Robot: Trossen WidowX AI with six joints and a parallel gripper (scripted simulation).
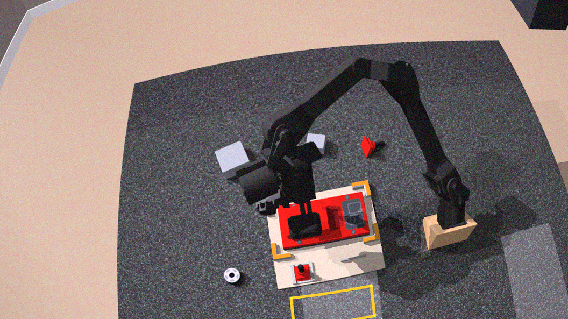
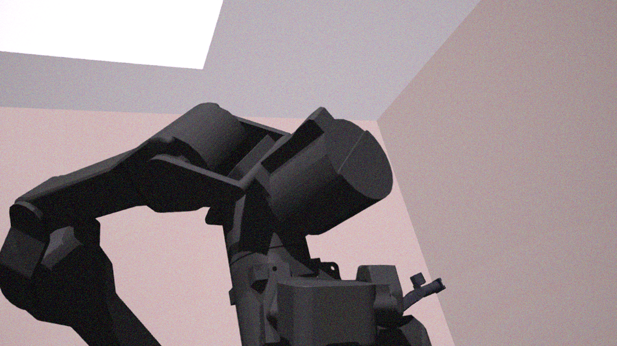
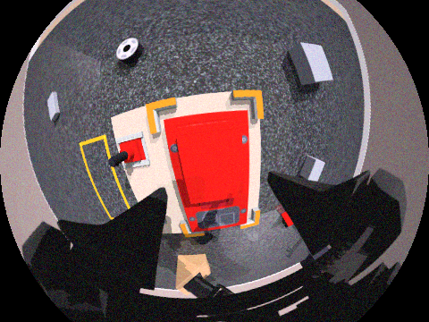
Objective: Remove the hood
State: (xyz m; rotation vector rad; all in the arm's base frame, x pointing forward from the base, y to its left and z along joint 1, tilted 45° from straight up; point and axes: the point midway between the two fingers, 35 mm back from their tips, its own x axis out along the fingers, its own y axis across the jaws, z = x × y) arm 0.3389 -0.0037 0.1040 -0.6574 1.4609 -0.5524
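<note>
My gripper tip is 5 cm above the red hood. Also, from my gripper tip: white wheel: 18 cm ahead, 12 cm to the left, 8 cm below.
</note>
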